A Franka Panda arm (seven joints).
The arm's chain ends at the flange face. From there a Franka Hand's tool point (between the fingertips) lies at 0.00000 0.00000 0.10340 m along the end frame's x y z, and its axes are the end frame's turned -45 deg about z.
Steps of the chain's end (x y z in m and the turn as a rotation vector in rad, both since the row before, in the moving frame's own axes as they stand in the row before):
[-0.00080, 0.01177, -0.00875, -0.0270, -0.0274, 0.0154]
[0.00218, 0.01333, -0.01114, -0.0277, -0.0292, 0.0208]
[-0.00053, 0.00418, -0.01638, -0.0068, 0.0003, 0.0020]
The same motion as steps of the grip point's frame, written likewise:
[-0.01286, 0.00770, -0.00883, 0.0003, -0.0385, 0.0154]
[-0.01204, 0.01081, -0.01122, 0.0011, -0.0402, 0.0208]
[-0.00381, 0.00310, -0.01638, -0.0050, -0.0046, 0.0020]

